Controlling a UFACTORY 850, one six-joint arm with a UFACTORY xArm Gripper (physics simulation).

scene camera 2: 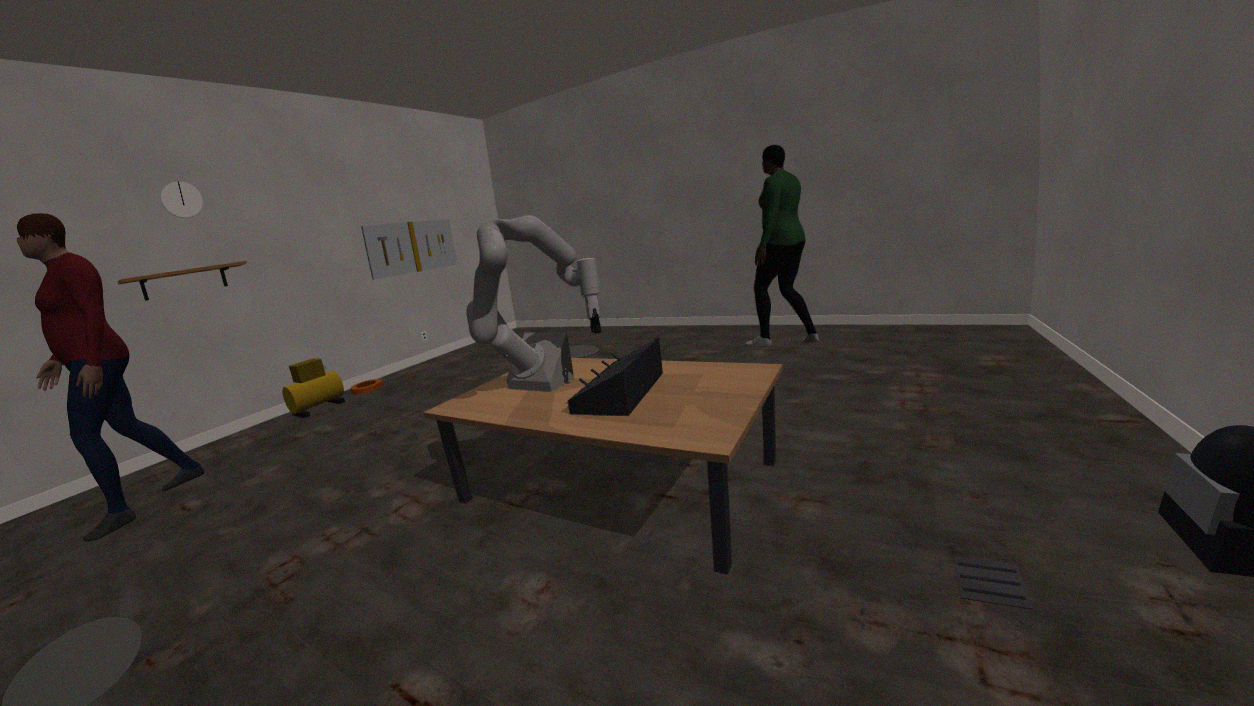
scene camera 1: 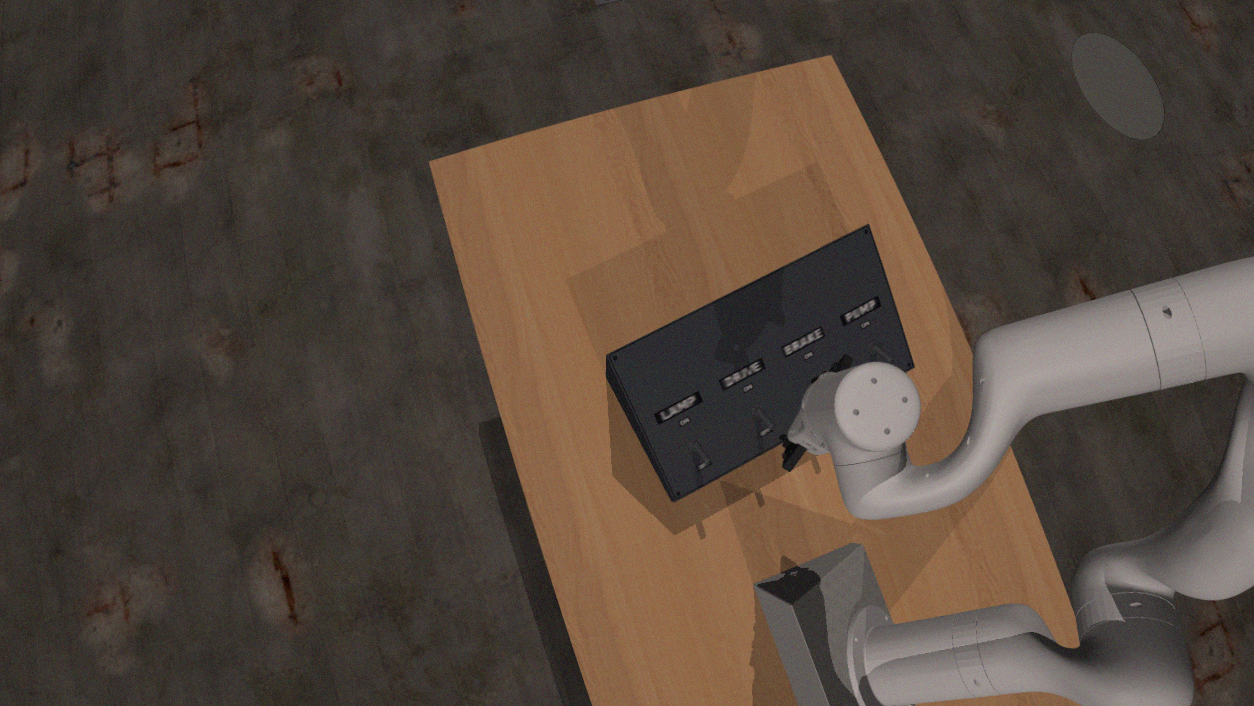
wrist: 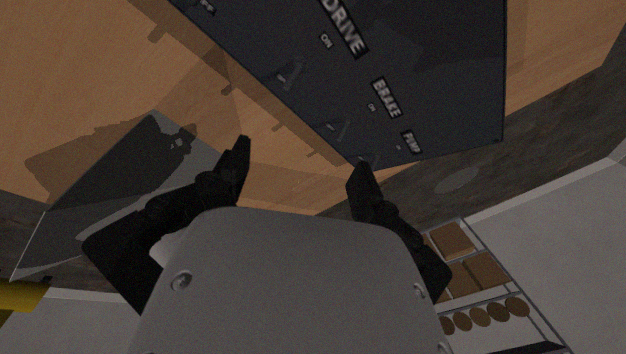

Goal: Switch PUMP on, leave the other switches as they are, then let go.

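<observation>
The dark sloped switch panel stands on the table. The PUMP label is at one end, with its dim lever near the lower edge, partly behind a finger in the wrist view; its setting is hard to tell. The BRAKE label, DRIVE label and LAMP label follow. The BRAKE lever is hidden by the arm in scene camera 1. My gripper is open and empty, above the panel's lower edge near BRAKE.
The wooden table carries the panel and the arm's grey base mount. A person in red is at the left and a person in green is behind. A shelf rack with brown boxes shows in the wrist view.
</observation>
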